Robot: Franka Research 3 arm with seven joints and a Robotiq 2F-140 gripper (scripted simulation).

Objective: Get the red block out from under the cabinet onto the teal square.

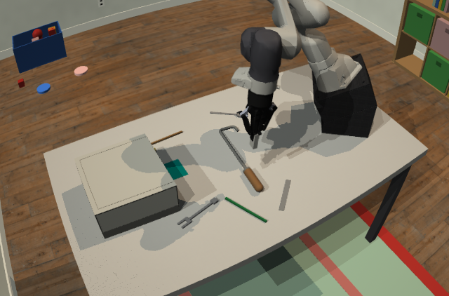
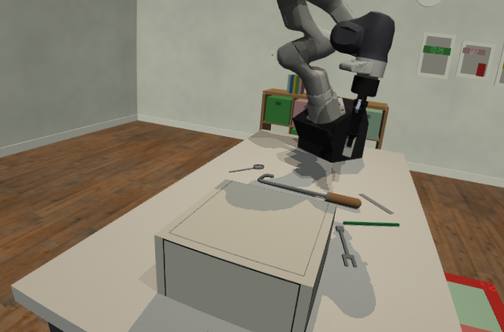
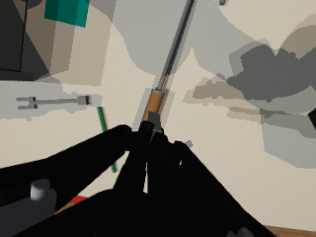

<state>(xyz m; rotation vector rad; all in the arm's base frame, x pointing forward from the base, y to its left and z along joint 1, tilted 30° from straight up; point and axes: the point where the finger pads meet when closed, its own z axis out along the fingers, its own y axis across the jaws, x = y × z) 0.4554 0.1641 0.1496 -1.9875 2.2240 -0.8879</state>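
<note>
Now: hand 60 mm past the grey strip, 130 mm to the right of it and 200 mm above it. From my hand the other things lie so: tool with grey shaft: 60 mm behind, 110 mm to the right, 190 mm below; then grey forked tool: 240 mm ahead, 20 mm to the left, 200 mm below; then green stick: 100 mm ahead, 100 mm to the left, 200 mm below.
</note>
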